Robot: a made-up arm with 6 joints. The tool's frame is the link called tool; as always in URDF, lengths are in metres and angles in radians.
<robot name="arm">
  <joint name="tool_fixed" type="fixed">
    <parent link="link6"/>
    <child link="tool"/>
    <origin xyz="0 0 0" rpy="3.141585 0 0"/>
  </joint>
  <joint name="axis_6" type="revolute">
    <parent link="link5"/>
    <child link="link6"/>
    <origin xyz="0.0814 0 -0.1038" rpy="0 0 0"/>
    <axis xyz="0 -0.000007 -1"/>
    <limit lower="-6.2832" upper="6.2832" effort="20" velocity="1.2"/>
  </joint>
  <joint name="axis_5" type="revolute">
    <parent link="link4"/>
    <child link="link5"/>
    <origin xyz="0 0 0" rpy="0 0 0"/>
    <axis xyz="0 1 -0.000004"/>
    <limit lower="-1.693" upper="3.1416" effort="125" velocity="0.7"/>
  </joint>
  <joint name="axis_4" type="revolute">
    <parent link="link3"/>
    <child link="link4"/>
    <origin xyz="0.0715 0 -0.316" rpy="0 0 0"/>
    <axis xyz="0 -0.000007 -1"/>
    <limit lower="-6.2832" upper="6.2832" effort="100" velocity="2.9"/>
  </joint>
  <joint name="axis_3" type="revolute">
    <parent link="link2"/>
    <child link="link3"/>
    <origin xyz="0.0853 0 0.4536" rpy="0 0 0"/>
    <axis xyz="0 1 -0.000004"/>
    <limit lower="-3.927" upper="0.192" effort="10" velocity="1.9"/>
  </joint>
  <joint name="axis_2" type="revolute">
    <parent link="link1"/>
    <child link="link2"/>
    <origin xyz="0 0 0" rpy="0 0 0"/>
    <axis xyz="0 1 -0.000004"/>
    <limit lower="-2.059" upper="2.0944" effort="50" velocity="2.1"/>
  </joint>
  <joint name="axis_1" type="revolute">
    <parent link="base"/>
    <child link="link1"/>
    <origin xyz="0 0 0.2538" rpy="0 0 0"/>
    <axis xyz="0 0 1"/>
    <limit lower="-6.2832" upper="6.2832" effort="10" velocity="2.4"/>
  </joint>
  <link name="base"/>
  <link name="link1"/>
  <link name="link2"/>
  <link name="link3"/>
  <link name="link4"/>
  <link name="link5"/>
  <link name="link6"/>
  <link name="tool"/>
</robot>
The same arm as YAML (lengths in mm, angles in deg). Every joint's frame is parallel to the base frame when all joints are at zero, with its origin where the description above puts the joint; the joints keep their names.
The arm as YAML. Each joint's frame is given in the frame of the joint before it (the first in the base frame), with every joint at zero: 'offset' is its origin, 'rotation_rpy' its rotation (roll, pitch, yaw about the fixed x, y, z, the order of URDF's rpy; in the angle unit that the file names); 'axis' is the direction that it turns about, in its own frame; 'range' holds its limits. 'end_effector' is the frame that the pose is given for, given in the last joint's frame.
length_unit: mm
angle_unit: deg
chain:
  - id: axis_1
    offset: [0.0, 0.0, 253.8]
    rotation_rpy: [0.0, 0.0, 0.0]
    axis: "+z"
    range: [-360.0, 360.0]
  - id: axis_2
    offset: [0.0, 0.0, 0.0]
    rotation_rpy: [0.0, 0.0, 0.0]
    axis: "+y"
    range: [-117.97, 120.0]
  - id: axis_3
    offset: [85.3, 0.0, 453.6]
    rotation_rpy: [0.0, 0.0, 0.0]
    axis: "+y"
    range: [-225.0, 11.0]
  - id: axis_4
    offset: [71.5, 0.0, -316.0]
    rotation_rpy: [0.0, 0.0, 0.0]
    axis: "-z"
    range: [-360.0, 360.0]
  - id: axis_5
    offset: [0.0, 0.0, 0.0]
    rotation_rpy: [0.0, 0.0, 0.0]
    axis: "+y"
    range: [-97.0, 180.0]
  - id: axis_6
    offset: [81.4, 0.0, -103.8]
    rotation_rpy: [0.0, 0.0, 0.0]
    axis: "-z"
    range: [-360.0, 360.0]
end_effector:
  offset: [0.0, 0.0, 0.0]
  rotation_rpy: [180.0, 0.0, 0.0]

